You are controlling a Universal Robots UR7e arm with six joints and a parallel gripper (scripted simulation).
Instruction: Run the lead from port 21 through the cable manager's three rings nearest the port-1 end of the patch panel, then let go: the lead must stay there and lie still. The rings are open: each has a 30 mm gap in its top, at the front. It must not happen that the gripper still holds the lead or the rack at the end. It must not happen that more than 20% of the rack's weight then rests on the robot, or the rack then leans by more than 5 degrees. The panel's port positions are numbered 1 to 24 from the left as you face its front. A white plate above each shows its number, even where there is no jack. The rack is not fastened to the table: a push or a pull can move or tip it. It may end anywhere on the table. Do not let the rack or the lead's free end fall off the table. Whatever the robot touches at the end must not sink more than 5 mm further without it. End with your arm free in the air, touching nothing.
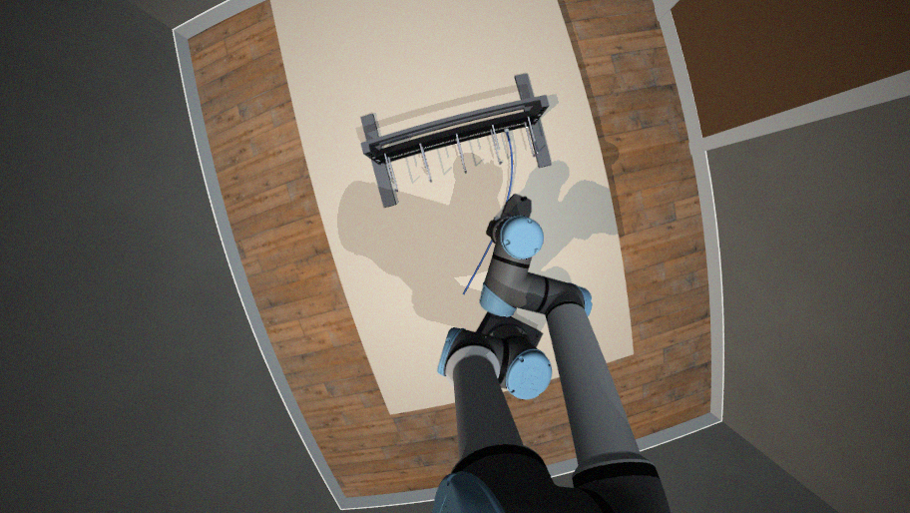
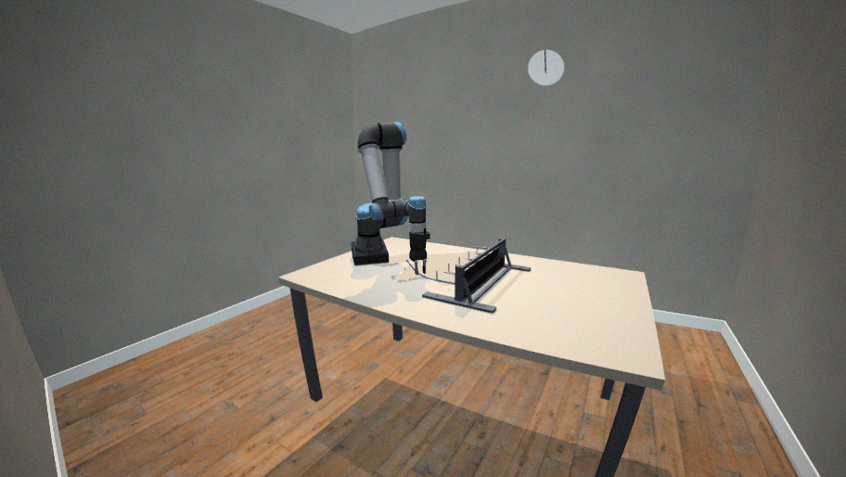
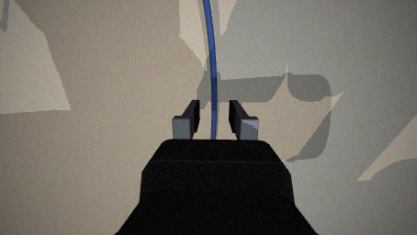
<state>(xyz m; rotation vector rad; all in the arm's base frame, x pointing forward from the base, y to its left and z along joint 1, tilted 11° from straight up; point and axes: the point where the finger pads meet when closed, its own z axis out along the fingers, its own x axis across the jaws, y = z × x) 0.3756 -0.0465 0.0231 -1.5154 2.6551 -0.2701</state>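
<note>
The patch panel lies 28 cm ahead of my hand, 8 cm to the left of it and 4 cm above it.
</note>
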